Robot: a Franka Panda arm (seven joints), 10 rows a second.
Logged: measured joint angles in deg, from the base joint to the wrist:
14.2 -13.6 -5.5 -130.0 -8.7 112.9 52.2
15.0 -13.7 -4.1 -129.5 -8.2 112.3 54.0
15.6 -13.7 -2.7 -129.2 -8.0 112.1 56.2
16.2 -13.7 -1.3 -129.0 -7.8 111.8 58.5
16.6 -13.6 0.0 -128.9 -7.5 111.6 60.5
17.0 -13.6 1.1 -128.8 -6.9 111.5 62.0
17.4 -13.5 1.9 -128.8 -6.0 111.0 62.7
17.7 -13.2 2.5 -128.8 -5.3 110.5 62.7
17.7 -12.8 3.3 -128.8 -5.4 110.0 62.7
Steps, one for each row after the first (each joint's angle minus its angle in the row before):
0.8 -0.1 1.4 0.5 0.5 -0.6 1.8
0.6 0.0 1.4 0.3 0.2 -0.2 2.2
0.6 0.0 1.4 0.2 0.2 -0.3 2.3
0.4 0.1 1.3 0.1 0.3 -0.2 2.0
0.4 0.0 1.1 0.1 0.6 -0.1 1.5
0.4 0.1 0.8 0.0 0.9 -0.5 0.7
0.3 0.3 0.6 0.0 0.7 -0.5 0.0
0.0 0.4 0.8 0.0 -0.1 -0.5 0.0

